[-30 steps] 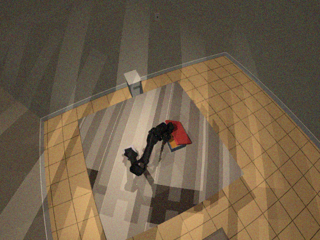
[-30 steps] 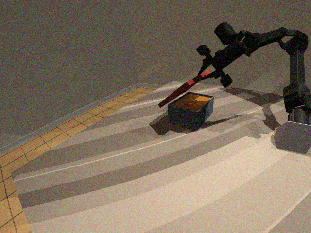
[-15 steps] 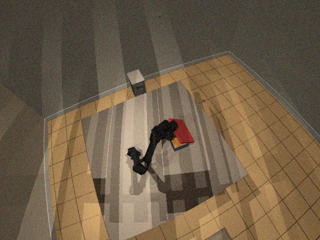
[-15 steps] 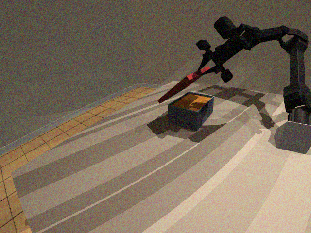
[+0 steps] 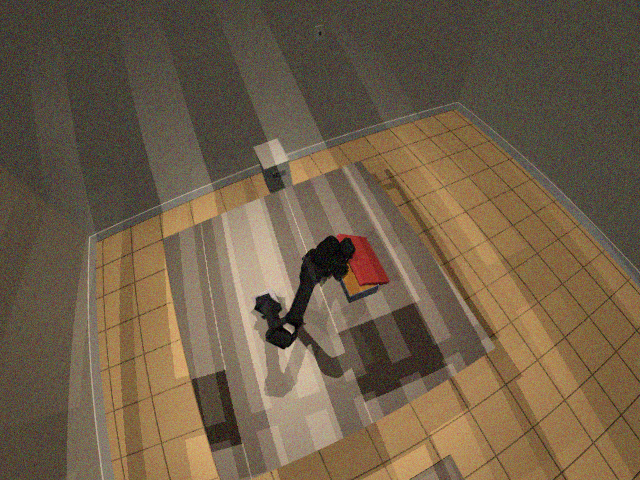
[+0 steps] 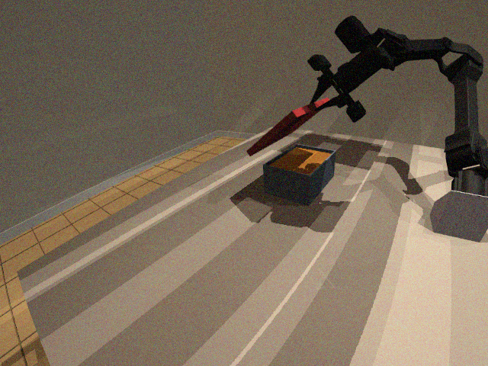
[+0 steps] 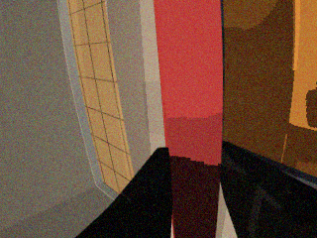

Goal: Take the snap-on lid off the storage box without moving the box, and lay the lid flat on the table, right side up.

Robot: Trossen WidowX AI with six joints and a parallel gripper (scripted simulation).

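Now: the red lid 7 cm ahead of my gripper tip and 5 cm below it. From my gripper tip the other things lie so: blue-grey box: 3 cm ahead, 19 cm below.
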